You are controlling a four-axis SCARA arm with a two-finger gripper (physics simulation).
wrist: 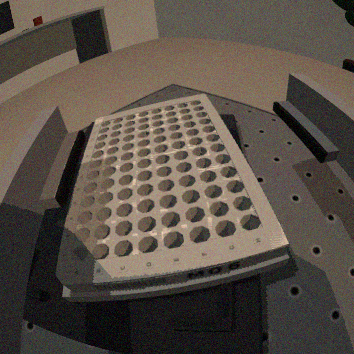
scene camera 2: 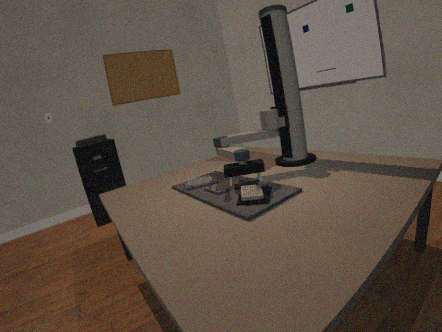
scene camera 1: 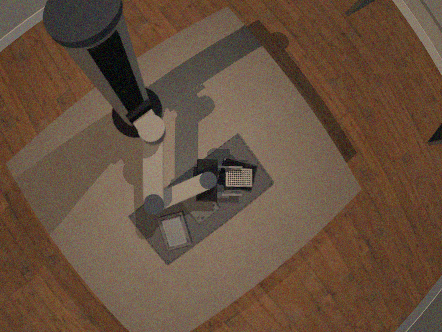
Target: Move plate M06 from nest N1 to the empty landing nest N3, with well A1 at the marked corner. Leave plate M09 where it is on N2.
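Observation:
Plate M06 point(scene camera 1: 239, 178) point(scene camera 2: 251, 192) point(wrist: 165, 175), pale with a grid of wells, sits on a black nest point(scene camera 1: 254, 169) point(scene camera 2: 265, 199) at one end of the dark board. Its M06 label faces the wrist camera. My gripper point(scene camera 1: 231, 181) point(scene camera 2: 246, 182) point(wrist: 179, 99) is open and empty, one finger on each side of the plate. In the wrist view the left finger appears close to the plate's edge, with a wider gap on the right. A pale plate point(scene camera 1: 175, 231) point(scene camera 2: 200, 181), apparently M09, sits at the board's other end. A grey nest point(scene camera 1: 204, 213) is between them, partly shadowed; nest labels are unreadable.
The dark board point(scene camera 1: 239, 145) point(scene camera 2: 282, 192) point(wrist: 270, 190) lies on a tan table point(scene camera 1: 260, 250) point(scene camera 2: 225, 255). The arm's thick column point(scene camera 1: 112, 65) point(scene camera 2: 291, 90) stands behind it. The forearm point(scene camera 1: 187, 191) reaches over the board. Shadows cross the board and part of M06.

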